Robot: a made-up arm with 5 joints.
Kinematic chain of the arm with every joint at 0, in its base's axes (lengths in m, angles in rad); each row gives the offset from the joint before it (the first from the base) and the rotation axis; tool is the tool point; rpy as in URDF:
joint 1: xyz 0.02 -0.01 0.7 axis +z
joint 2: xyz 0.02 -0.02 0 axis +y
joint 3: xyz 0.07 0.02 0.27 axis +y
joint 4: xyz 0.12 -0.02 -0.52 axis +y
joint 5: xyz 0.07 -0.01 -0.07 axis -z
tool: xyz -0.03 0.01 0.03 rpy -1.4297 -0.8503 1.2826
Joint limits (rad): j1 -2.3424..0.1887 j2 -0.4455..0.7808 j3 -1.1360..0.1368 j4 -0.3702..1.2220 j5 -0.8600..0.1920
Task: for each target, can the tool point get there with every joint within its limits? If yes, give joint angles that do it. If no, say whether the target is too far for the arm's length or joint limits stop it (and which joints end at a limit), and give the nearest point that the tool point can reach.
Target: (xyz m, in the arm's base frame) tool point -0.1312 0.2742 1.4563
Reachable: no: joint limits stop it (at a limit: joint 1, joint 2, joint 3, joint 4, joint 5) | nearest point -0.3664 -0.3410 1.1540 | short by 0.725 m
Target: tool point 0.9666 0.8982 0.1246
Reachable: no: too far | nearest point 0.6246 0.0908 0.3842 | short by 0.914 m
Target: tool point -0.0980 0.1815 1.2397
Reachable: no: joint limits stop it (at a limit: joint 1, joint 2, joint 3, joint 4, joint 5) | nearest point -0.3664 -0.3410 1.1540 | short by 0.594 m
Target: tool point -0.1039 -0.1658 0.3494
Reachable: yes | joints -2.0328 0.3124 -0.0909 0.1679 -0.6935
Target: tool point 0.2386 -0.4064 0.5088
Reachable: yes | joints -1.0289 -0.0201 -0.4217 0.5391 0.0969
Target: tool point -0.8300 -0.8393 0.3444
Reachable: no: too far | nearest point -0.4555 -0.4739 0.5038 | short by 0.547 m
